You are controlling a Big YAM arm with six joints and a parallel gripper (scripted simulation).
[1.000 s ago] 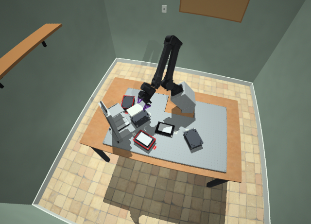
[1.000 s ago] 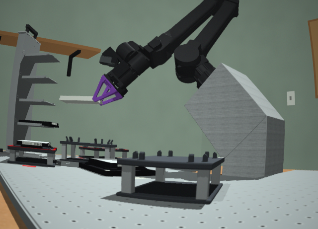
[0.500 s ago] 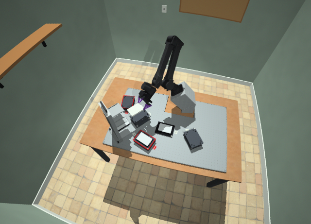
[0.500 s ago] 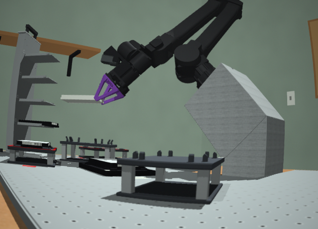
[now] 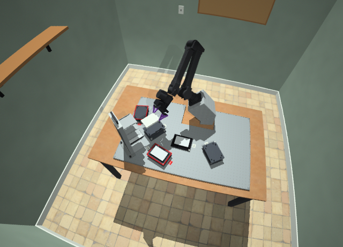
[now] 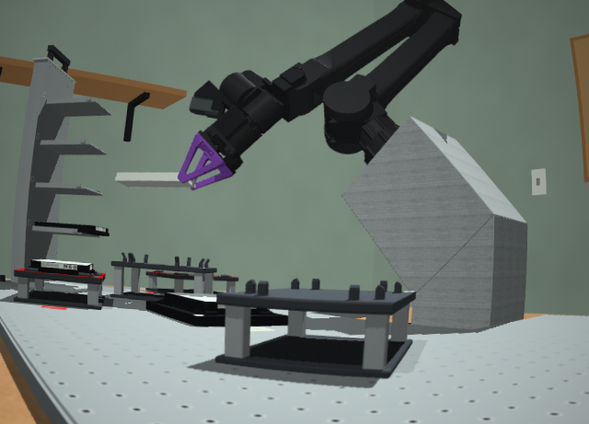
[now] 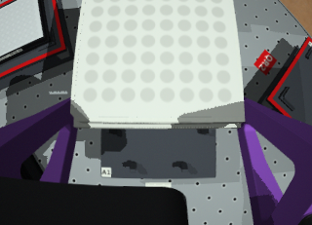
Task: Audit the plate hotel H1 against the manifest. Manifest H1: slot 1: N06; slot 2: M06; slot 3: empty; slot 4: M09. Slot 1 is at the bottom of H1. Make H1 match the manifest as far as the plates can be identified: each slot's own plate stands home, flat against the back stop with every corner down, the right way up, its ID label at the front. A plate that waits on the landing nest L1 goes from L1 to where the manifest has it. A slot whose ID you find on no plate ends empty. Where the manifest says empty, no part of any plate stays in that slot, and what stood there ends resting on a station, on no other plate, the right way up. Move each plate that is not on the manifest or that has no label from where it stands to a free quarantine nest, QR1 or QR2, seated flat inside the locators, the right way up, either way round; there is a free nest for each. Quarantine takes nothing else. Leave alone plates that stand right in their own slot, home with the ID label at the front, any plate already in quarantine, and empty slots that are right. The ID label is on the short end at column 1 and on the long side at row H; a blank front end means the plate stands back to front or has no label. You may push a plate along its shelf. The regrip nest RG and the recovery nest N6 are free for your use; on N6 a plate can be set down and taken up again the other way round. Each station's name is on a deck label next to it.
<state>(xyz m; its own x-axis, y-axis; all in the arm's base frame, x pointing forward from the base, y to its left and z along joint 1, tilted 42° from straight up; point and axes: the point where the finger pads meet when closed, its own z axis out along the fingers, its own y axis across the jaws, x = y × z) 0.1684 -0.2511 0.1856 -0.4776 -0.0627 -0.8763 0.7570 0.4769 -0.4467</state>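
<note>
My gripper is now 4 cm short of the white well plate and 4 cm to the left of it. Round my hand: regrip nest: 2 cm ahead, 3 cm to the right, 15 cm below; then RG deck label: 5 cm behind, 5 cm to the left, 20 cm below; then QR2 deck label: 5 cm behind, 18 cm to the right, 20 cm below.
</note>
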